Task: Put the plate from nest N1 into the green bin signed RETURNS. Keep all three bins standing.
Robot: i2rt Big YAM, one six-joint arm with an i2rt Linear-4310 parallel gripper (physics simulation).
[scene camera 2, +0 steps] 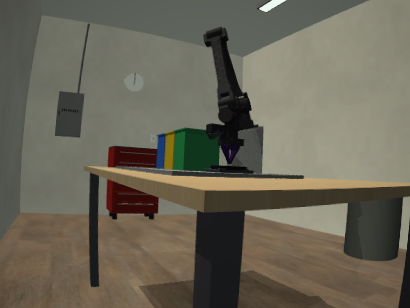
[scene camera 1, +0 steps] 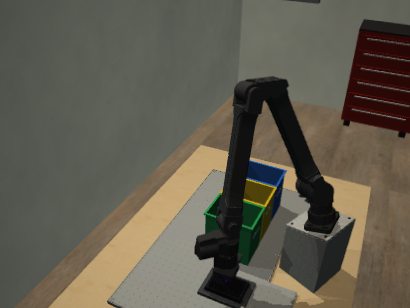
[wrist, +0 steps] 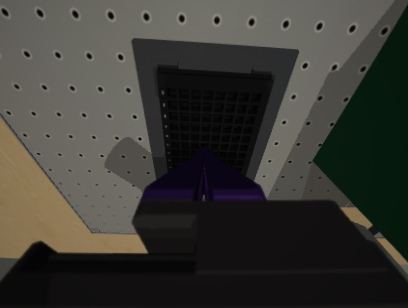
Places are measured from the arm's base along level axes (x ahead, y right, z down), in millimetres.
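Where they show: gripper, fingertip midpoint: point(scene camera 2: 229, 164) point(scene camera 1: 226, 283) point(wrist: 203, 153); arm's base, link origin: point(scene camera 2: 246, 130) point(scene camera 1: 322, 222).
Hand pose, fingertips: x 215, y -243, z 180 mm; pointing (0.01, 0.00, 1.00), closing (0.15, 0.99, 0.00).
Note:
Each offset is from my fingertips to the centre of the thing. Level surfaces: height alone.
The black plate @(dx -2, dy +6, dz +16 mm) point(scene camera 1: 239, 289) point(wrist: 212, 107), with a grid of small wells, lies in a dark grey nest point(scene camera 1: 204, 292) point(wrist: 286, 67) on the pegboard; no nest label shows. My gripper point(scene camera 1: 226, 281) point(scene camera 2: 230, 162) point(wrist: 203, 153) points down with its purple fingers shut and nothing between them. Its tips are just above the plate; whether they touch it I cannot tell. In the wrist view the fingers hide the plate's near end. The green bin @(dx +74, dy +188, dz -55 mm) point(scene camera 1: 249, 244) point(scene camera 2: 201, 150) point(wrist: 367, 150) stands upright beside the nest, its sign not visible.
The yellow bin @(dx +84, dy +320, dz -55 mm) point(scene camera 1: 262, 191) point(scene camera 2: 169, 151) and the blue bin @(dx +94, dy +451, dz -55 mm) point(scene camera 1: 267, 174) point(scene camera 2: 160, 151) stand upright in a row behind the green bin. The arm's grey pedestal point(scene camera 1: 312, 260) point(scene camera 2: 254, 150) stands to the right of the bins. The pegboard @(dz +35 mm) point(scene camera 1: 165, 255) point(wrist: 90, 72) lies on the wooden table @(dz +48 mm) point(scene camera 1: 95, 287).

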